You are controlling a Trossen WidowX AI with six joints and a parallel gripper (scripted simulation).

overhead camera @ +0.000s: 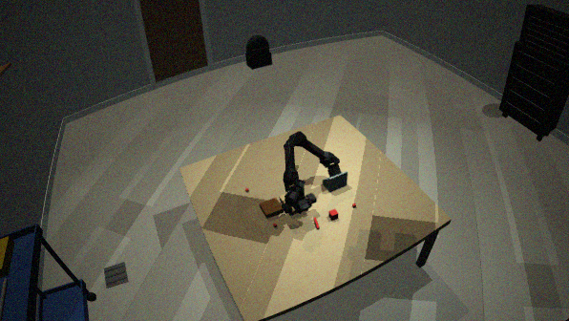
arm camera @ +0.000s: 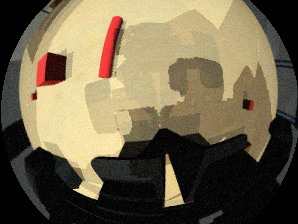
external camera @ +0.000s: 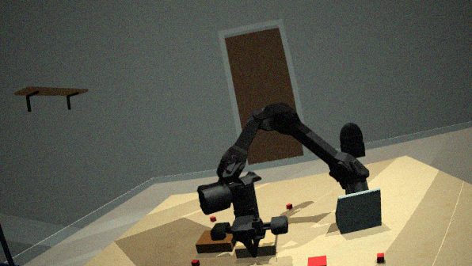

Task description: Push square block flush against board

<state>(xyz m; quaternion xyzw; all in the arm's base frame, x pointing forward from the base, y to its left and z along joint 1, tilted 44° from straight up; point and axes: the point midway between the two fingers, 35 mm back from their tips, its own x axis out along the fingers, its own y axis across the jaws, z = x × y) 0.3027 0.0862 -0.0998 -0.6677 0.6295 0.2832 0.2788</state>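
My gripper tip is 9 cm to the left of the tan board and 1 cm below it. Round my gripper tip: red stick: 11 cm to the left, 5 cm behind; then square block: 13 cm ahead, 11 cm to the right, 1 cm above; then red cube: 16 cm behind, 11 cm to the left, 1 cm above.
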